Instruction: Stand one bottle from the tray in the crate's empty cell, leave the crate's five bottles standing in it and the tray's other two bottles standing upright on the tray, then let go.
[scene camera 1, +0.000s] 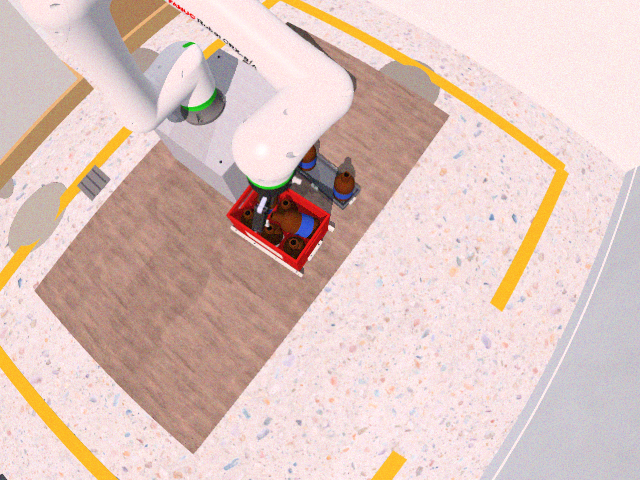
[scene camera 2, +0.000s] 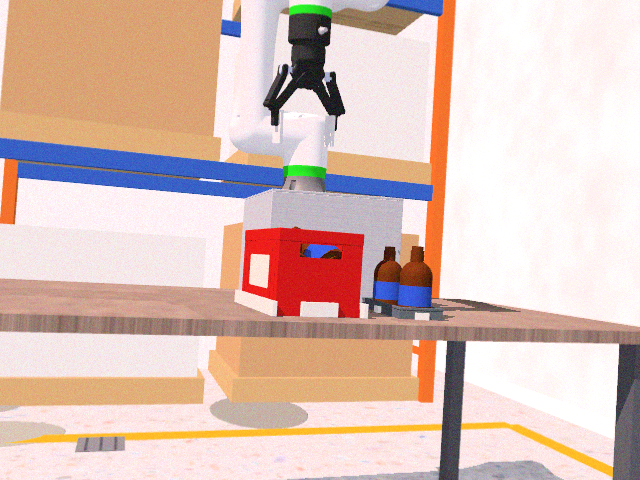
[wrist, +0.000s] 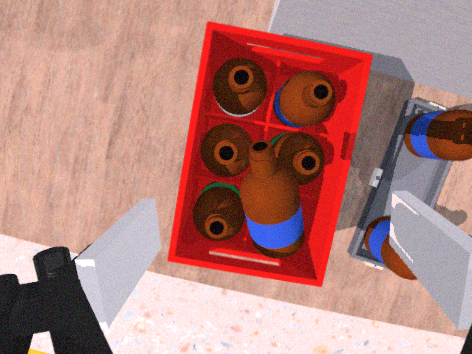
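Pixels of known places: gripper, fingertip midpoint: (scene camera 2: 303, 144) (wrist: 271, 221); arm's base, link origin: (scene camera 1: 203, 106).
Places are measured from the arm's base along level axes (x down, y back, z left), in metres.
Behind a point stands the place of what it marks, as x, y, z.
Observation:
The red crate (scene camera 1: 310, 251) @[0.234, -0.542, -0.115] (scene camera 2: 320, 284) @[0.227, -0.540, -0.095] (wrist: 336, 200) @[0.117, -0.428, -0.019] holds five standing bottles, in the wrist view three down the left (wrist: 237, 102) @[0.171, -0.347, -0.159] (wrist: 212, 162) @[0.170, -0.428, -0.170] (wrist: 206, 212) @[0.166, -0.493, -0.161] and two at the right (wrist: 297, 107) @[0.170, -0.332, -0.084] (wrist: 295, 142) @[0.171, -0.376, -0.074]. A sixth, blue-labelled bottle (scene camera 1: 289, 222) @[0.117, -0.451, -0.104] (wrist: 270, 197) @[0.114, -0.444, -0.094] leans tilted over the lower right cell, its neck between the middle two. The grey tray (scene camera 1: 326, 174) @[0.287, -0.393, 0.165] (scene camera 2: 400, 312) @[0.279, -0.528, 0.092] (wrist: 415, 182) @[0.287, -0.382, 0.166] carries two upright blue-labelled bottles (scene camera 1: 344, 187) @[0.177, -0.501, 0.121] (scene camera 2: 415, 284) @[0.217, -0.519, 0.128] (wrist: 425, 135) @[0.224, -0.312, 0.121]. My gripper (scene camera 2: 303, 135) @[-0.076, -0.428, -0.121] (wrist: 271, 221) @[-0.076, -0.428, -0.121] is open and empty, high above the crate.
The crate and tray stand side by side on the wooden table (scene camera 1: 155, 310) @[0.292, -0.232, -0.634] (scene camera 2: 129, 307) @[0.292, -0.491, -0.465] (wrist: 100, 125) @[0.292, -0.428, -0.369]. The grey robot pedestal (scene camera 1: 196, 149) @[0.004, -0.100, -0.126] (scene camera 2: 336, 211) @[0.048, -0.224, 0.032] (wrist: 400, 35) @[0.132, -0.225, 0.003] is behind them. A blue and orange shelf rack (scene camera 2: 440, 155) stands farther back.

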